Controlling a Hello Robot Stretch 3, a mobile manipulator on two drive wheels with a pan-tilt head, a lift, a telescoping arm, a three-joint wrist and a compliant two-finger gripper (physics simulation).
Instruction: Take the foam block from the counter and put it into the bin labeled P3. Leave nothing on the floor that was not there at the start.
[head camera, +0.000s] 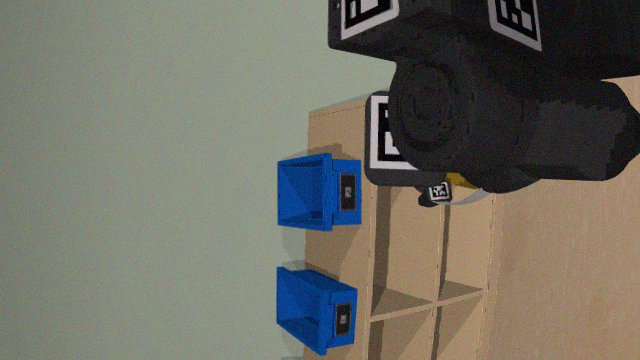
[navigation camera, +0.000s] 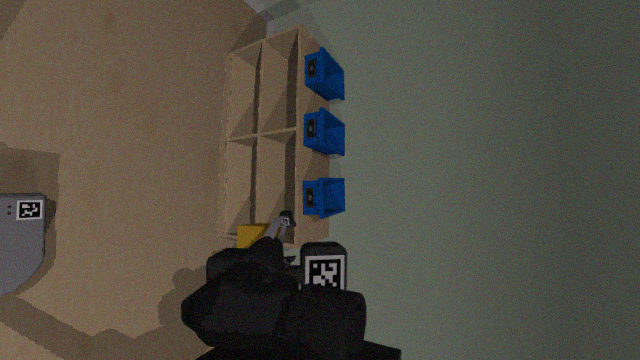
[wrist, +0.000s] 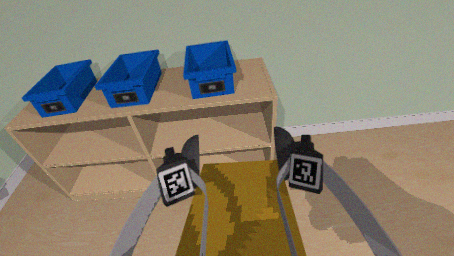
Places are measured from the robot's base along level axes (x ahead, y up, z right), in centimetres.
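Pixels of known places: gripper, fingertip midpoint: (navigation camera: 287, 238).
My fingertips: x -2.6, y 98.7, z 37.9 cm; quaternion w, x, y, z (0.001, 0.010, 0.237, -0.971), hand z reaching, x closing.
Ahead of a thing's pixels: the offset from my fingertips to its top centre. "spot": to the spot under its first point.
The yellow foam block @(dy +2.7, dx +0.3, dz -6.0 cm) (head camera: 461, 180) (navigation camera: 250, 235) (wrist: 240, 210) is between the fingers of my gripper (navigation camera: 288, 240) (wrist: 238, 148), which is shut on it. The head view shows part of the block and one fingertip; the wrist hides the rest. The bin labeled P3 @(dy -25.6, dx +7.0, dz +79.6 cm) (head camera: 327, 192) (navigation camera: 322, 198) (wrist: 209, 77) is blue, open-topped and upright on the shelf unit. It is the rightmost bin in the wrist view, and its lettering is blurred. The gripper and block are apart from the bin, in front of the shelf's right end in the wrist view.
The wooden shelf unit @(spot: dy -37.6, dx +23.7, dz +75.7 cm) (head camera: 340, 250) (navigation camera: 312, 165) (wrist: 172, 92) stands against the green wall. A middle blue bin @(dy -25.6, dx +41.8, dz +79.9 cm) (head camera: 327, 310) (navigation camera: 324, 132) (wrist: 130, 80) and a far blue bin @(dy -25.6, dx +76.6, dz +80.2 cm) (navigation camera: 324, 75) (wrist: 62, 90) also stand on it. Part of my base (navigation camera: 22, 240) shows at the left in the navigation view.
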